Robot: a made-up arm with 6 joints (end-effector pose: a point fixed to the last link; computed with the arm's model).
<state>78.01 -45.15 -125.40 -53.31 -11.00 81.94</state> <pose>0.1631 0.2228 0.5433 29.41 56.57 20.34</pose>
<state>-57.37 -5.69 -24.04 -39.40 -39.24 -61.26</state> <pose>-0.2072 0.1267 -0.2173 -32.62 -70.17 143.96</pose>
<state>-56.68 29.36 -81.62 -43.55 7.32 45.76</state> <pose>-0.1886 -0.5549 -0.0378 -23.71 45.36 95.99</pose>
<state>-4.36 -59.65 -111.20 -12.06 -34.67 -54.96</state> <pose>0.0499 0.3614 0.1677 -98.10 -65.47 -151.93</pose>
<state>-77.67 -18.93 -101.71 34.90 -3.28 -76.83</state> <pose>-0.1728 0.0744 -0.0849 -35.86 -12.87 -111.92</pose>
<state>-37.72 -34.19 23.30 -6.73 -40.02 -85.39</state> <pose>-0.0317 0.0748 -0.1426 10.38 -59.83 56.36</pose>
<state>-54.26 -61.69 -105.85 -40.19 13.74 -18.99</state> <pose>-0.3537 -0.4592 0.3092 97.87 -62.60 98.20</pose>
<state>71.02 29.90 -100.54 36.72 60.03 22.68</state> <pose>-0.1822 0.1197 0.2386 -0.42 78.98 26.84</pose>
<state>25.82 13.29 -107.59 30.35 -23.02 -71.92</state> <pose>0.3110 0.0080 -0.2205 -8.13 -15.15 161.07</pose>
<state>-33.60 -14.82 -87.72 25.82 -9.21 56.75</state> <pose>-0.2011 -0.2053 -0.0088 -52.56 -6.77 69.40</pose>
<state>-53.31 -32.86 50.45 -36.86 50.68 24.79</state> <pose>-0.0208 0.1149 0.6766 115.78 43.65 24.26</pose>
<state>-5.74 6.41 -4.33 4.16 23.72 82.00</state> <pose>-0.1095 0.4363 0.1902 -56.21 45.76 -60.35</pose>
